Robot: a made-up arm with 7 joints. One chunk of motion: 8 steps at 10 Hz.
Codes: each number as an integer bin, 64 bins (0 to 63) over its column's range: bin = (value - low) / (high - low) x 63, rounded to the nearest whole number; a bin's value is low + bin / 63 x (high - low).
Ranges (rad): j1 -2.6..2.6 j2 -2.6..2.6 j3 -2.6..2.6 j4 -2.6..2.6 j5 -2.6..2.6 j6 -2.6..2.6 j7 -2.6..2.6
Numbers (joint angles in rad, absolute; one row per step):
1: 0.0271 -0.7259 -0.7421 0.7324 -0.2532 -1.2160 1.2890
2: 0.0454 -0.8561 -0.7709 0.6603 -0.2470 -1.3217 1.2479
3: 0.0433 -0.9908 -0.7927 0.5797 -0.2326 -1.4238 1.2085
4: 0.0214 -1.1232 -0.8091 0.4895 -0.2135 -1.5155 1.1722
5: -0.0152 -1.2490 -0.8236 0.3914 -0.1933 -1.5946 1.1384
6: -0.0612 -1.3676 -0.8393 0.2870 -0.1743 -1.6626 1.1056
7: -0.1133 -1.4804 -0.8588 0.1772 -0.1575 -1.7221 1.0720
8: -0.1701 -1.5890 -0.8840 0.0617 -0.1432 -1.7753 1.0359
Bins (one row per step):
1: 32 23 23 40 28 17 47
2: 32 21 22 39 29 15 47
3: 32 19 22 39 29 14 46
4: 32 18 22 37 29 13 46
5: 31 16 22 36 29 12 45
6: 31 15 21 35 29 11 45
7: 30 14 21 34 30 11 44
8: 29 12 21 32 30 10 44

